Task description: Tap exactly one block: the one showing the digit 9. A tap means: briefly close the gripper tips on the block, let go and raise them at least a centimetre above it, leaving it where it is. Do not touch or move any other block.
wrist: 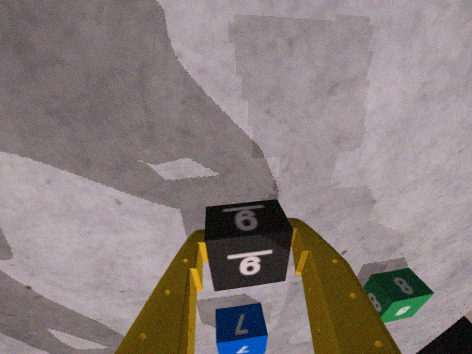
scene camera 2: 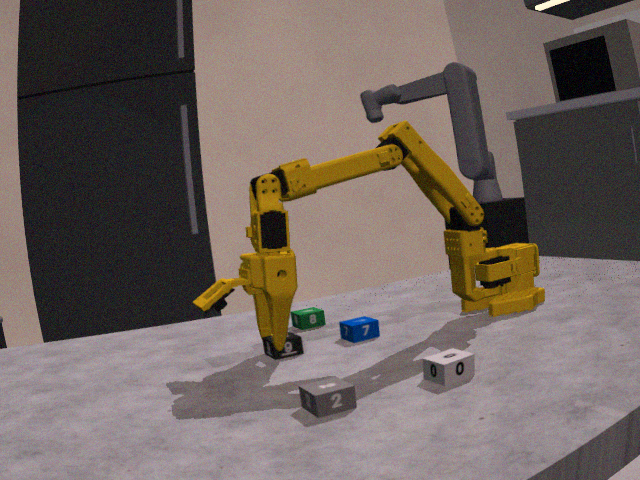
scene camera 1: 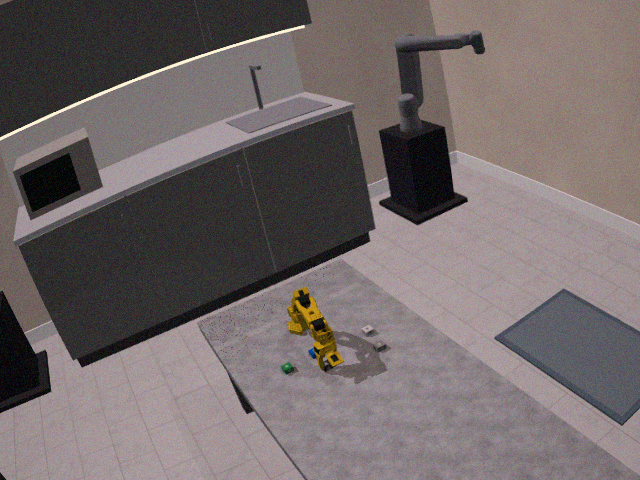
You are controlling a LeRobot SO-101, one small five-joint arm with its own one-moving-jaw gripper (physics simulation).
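Observation:
The black block with a white underlined 9 stands upright on the table, partly hidden by a jaw in scene camera 2. My gripper points down at it. In the wrist view one jaw presses on each side of the block, so the gripper is shut on it. In scene camera 1 the arm's lower end largely hides this block.
A blue 7 block and a green 8 block stand near the gripper. A grey 2 block and a white 0 block stand farther off.

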